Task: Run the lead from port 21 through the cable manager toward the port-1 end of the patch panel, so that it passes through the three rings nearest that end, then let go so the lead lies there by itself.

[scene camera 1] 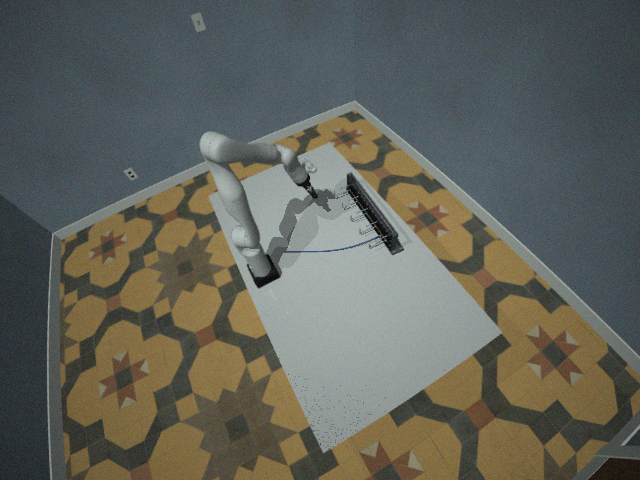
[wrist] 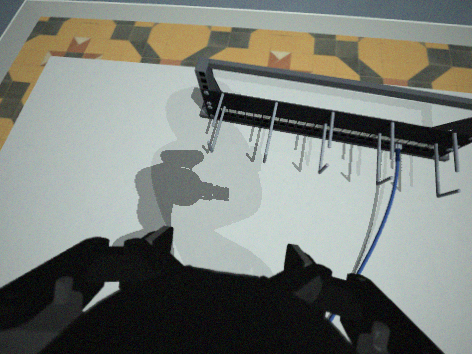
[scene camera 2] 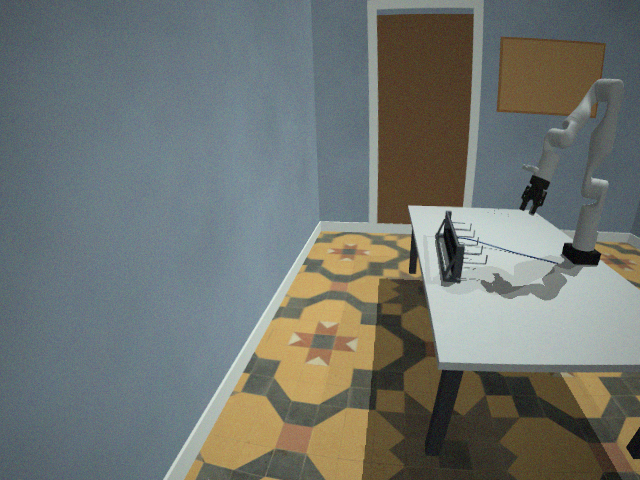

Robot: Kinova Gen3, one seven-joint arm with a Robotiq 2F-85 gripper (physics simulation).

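Observation:
The black patch panel point(scene camera 1: 371, 209) point(scene camera 2: 448, 246) point(wrist: 305, 113) stands on the table. Several thin grey wire rings of the cable manager, one near the middle point(wrist: 323, 150), stick out from its front. The blue lead point(scene camera 1: 330, 251) point(scene camera 2: 516, 252) point(wrist: 382, 227) is plugged in near the panel's right end in the wrist view. It leaves between the two rightmost rings there and runs across to near the robot's base. Port numbers are too small to read. My gripper point(scene camera 1: 315, 196) point(scene camera 2: 527, 208) point(wrist: 228, 248) is open and empty, above the table in front of the panel's other end, apart from the lead; its body hides part of the lead in the wrist view.
The white table point(scene camera 1: 382, 320) point(scene camera 2: 537, 330) point(wrist: 95, 125) carries the panel and the robot's black base point(scene camera 1: 266, 279) point(scene camera 2: 580, 254). The arm's shadow falls on the table before the panel. The panel's raised back frame point(wrist: 320, 82) stands behind the rings, near the table's edge.

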